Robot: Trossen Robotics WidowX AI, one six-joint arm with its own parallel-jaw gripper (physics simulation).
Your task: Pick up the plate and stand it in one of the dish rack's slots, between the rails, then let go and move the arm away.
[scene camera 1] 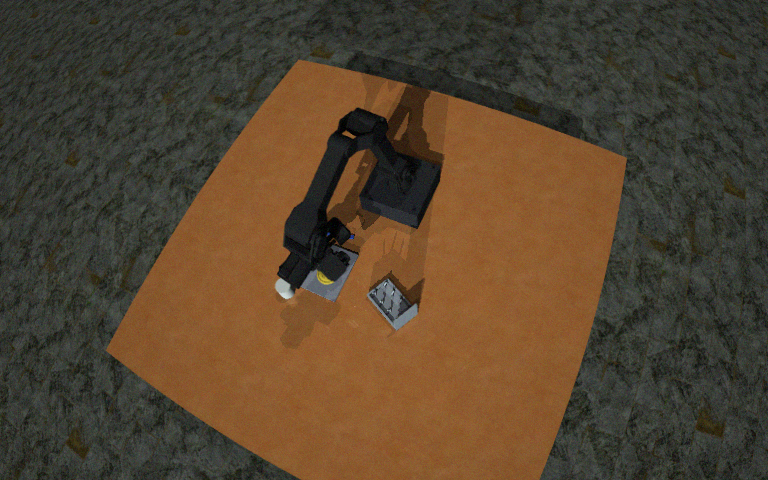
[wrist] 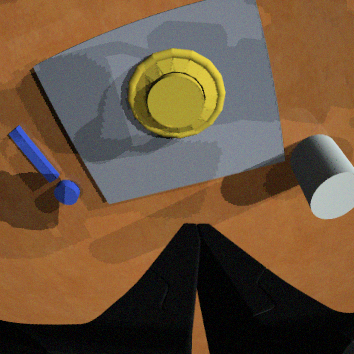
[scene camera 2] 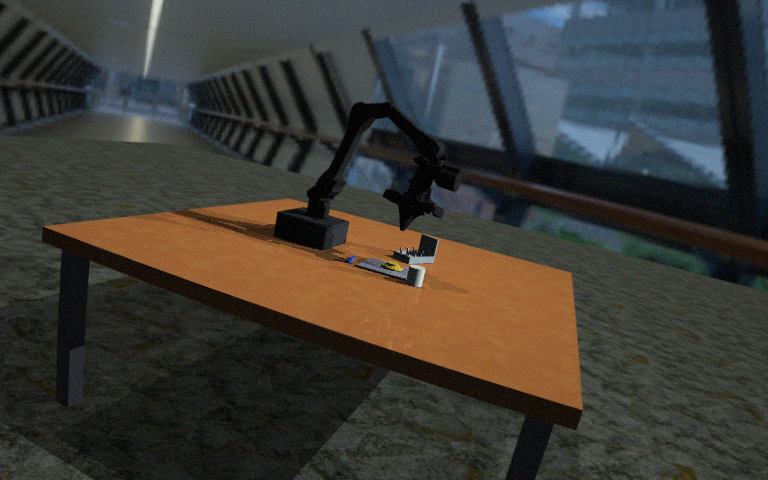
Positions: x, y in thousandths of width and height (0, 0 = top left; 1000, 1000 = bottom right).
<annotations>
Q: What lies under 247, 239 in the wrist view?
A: A grey mat.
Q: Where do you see a blue spoon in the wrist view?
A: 64, 397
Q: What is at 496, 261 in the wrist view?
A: A yellow plate.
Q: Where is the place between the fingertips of my gripper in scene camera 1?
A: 411, 539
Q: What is my gripper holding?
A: Nothing.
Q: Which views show the grey dish rack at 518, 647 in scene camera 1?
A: Scene camera 1 and scene camera 2 only.
</annotations>
